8 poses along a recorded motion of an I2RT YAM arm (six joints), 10 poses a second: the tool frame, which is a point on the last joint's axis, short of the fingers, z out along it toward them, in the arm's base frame.
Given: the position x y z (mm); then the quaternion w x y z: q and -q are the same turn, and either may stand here.
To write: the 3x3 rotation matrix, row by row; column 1 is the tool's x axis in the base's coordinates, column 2 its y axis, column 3 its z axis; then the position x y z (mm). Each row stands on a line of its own. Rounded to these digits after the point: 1 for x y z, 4 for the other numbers.
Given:
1: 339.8 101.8 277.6 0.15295 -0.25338 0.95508 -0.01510
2: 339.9 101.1 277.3 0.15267 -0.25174 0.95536 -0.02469
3: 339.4 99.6 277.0 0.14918 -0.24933 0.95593 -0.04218
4: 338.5 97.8 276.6 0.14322 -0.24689 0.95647 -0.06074
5: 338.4 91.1 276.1 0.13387 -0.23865 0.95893 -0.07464
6: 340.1 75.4 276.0 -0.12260 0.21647 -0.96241 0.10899
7: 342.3 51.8 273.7 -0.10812 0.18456 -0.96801 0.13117
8: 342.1 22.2 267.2 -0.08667 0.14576 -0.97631 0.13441
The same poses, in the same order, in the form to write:
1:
-0.8248 -0.4794 0.2998
-0.4886 0.8711 0.0487
-0.2845 -0.1064 -0.9528
339.8 101.8 277.6

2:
-0.8266 -0.4735 0.3041
-0.4885 0.8720 0.0297
-0.2793 -0.1240 -0.9522
339.9 101.1 277.3

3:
-0.8312 -0.4641 0.3062
-0.4893 0.8721 -0.0063
-0.2642 -0.1550 -0.9519
339.4 99.6 277.0

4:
-0.8371 -0.4549 0.3040
-0.4897 0.8707 -0.0455
-0.2440 -0.1869 -0.9516
338.5 97.8 276.6

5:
-0.8502 -0.4377 0.2924
-0.4777 0.8749 -0.0793
-0.2211 -0.2070 -0.9530
338.4 91.1 276.1

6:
-0.8762 -0.3899 0.2832
-0.4434 0.8825 -0.1567
-0.1888 -0.2629 -0.9462
340.1 75.4 276.0

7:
-0.9085 -0.3289 0.2577
-0.3857 0.8975 -0.2140
-0.1609 -0.2939 -0.9422
342.3 51.8 273.7

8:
-0.9425 -0.2613 0.2084
-0.3079 0.9214 -0.2372
-0.1300 -0.2877 -0.9488
342.1 22.2 267.2

